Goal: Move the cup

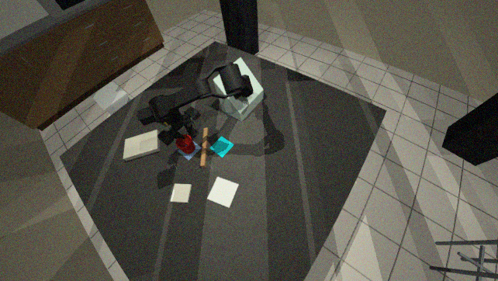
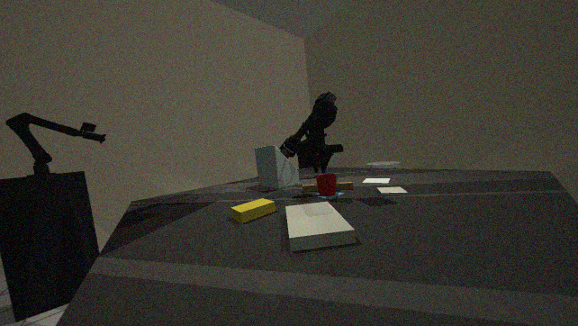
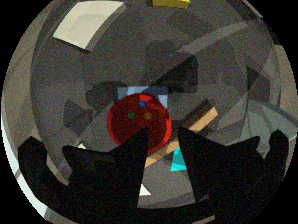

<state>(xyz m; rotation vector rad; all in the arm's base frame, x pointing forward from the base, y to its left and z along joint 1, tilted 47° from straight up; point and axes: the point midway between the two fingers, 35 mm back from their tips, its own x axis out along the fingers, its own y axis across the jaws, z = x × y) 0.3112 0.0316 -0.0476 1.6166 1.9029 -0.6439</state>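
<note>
My gripper tip is 40 mm above the red cup and 30 mm short of it. Round my gripper tip: wooden bar 80 mm below, 60 mm to the left, 30 mm behind; teal pad 120 mm to the left, 90 mm below, 90 mm behind; light blue pad 90 mm below, 30 mm ahead, 10 mm to the left.
</note>
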